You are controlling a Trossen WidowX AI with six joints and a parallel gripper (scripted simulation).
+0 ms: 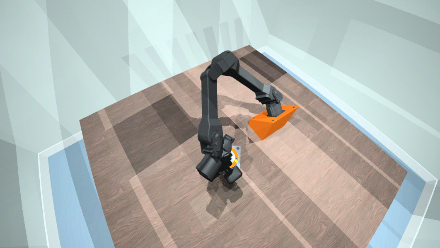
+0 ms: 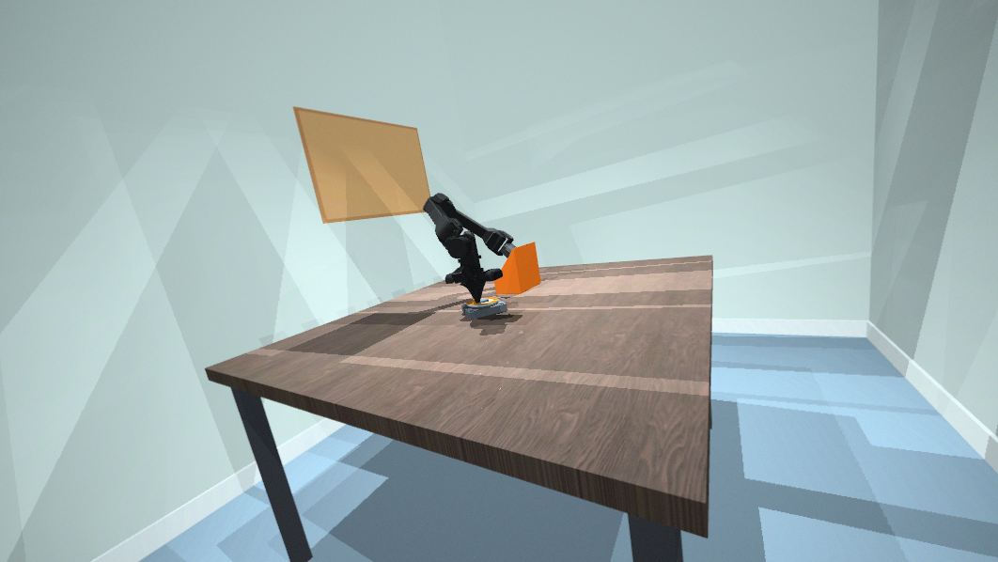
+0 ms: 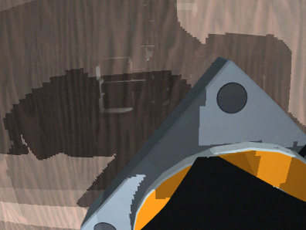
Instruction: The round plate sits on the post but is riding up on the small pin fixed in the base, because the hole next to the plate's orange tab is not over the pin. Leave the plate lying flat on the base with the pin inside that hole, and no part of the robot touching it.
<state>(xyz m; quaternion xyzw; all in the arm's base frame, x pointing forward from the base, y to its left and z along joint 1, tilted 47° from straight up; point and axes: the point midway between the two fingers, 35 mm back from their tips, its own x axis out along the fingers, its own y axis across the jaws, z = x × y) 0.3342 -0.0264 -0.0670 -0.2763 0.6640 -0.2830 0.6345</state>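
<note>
My gripper tip is now 3 cm past the round plate, 2 cm to the left of it and 1 cm above it.
</note>
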